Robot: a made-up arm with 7 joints.
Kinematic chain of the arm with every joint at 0, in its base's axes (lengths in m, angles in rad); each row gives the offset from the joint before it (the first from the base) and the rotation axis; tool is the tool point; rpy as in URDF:
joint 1: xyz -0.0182 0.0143 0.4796 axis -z
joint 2: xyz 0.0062 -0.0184 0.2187 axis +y
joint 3: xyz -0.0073 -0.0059 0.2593 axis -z
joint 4: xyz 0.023 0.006 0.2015 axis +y
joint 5: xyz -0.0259 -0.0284 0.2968 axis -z
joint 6: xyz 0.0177 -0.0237 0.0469 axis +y
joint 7: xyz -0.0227 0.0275 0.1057 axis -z
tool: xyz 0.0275 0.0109 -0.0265 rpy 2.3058 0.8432 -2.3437
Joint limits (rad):
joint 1: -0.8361..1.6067
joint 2: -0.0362..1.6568
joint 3: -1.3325..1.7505
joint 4: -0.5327..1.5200
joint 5: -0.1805..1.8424
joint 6: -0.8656..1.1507
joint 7: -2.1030..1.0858
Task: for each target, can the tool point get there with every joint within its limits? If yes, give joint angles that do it. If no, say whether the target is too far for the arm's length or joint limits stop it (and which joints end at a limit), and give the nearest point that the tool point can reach.
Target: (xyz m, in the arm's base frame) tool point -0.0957 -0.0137 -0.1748
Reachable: no: joint limits stop it (at a limit: joint 1, joint 2, joint 4, joint 6, joint 7) | nearest point -0.0833 -0.3845 0.2269 | short by 0.547 m
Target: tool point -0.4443 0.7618 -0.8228
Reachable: no: too far | nearest point 0.1356 0.4835 0.2651 | short by 1.264 m
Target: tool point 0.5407 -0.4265 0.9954
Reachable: yes | joints 0.3840 0.6746 0.2445 1.0478 1.4878 0.8059 -0.8831
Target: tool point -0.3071 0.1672 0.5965
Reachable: no: joint limits stop it (at a limit: joint 1, joint 2, joint 4, joint 6) | nearest point -0.0062 0.5517 0.5427 | short by 0.491 m
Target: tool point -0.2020 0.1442 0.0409
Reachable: no: joint limits stop it (at a limit: joint 1, joint 2, joint 4, joint 6) | nearest point 0.1530 0.3938 0.2634 | short by 0.488 m
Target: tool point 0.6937 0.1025 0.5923
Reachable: yes | joints 0.0856 1.1356 -0.4140 1.2432 0.2944 0.5486 -1.5295
